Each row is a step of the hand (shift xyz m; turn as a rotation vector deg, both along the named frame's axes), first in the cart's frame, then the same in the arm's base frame.
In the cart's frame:
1: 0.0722 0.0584 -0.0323 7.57 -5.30 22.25
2: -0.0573 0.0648 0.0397 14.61 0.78 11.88
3: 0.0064 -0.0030 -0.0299 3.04 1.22 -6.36
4: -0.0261 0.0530 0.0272 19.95 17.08 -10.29
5: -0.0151 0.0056 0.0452 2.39 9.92 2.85
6: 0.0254 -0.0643 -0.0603 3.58 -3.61 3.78
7: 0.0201 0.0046 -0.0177 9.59 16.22 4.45
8: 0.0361 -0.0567 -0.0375 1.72 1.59 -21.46
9: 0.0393 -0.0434 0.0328 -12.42 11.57 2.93
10: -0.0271 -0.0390 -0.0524 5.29 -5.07 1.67
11: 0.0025 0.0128 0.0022 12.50 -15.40 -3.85
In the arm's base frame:
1: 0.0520 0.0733 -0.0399 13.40 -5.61 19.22
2: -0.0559 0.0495 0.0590 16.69 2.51 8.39
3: -0.0005 0.0007 -0.0307 1.20 2.28 -6.67
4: -0.0271 0.0448 0.0386 13.89 21.28 -12.23
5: -0.0046 -0.0010 0.0477 1.36 9.92 3.45
6: 0.0204 -0.0533 -0.0718 4.91 -3.18 2.43
7: 0.0143 0.0097 -0.0210 7.61 17.30 4.20
8: 0.0348 -0.0457 -0.0512 -3.71 3.64 -20.95
9: 0.0525 -0.0379 0.0178 -13.07 8.77 6.99
10: -0.0321 -0.0389 -0.0496 6.29 -4.12 -0.17
11: 0.0008 0.0128 0.0032 13.55 -12.43 -8.36

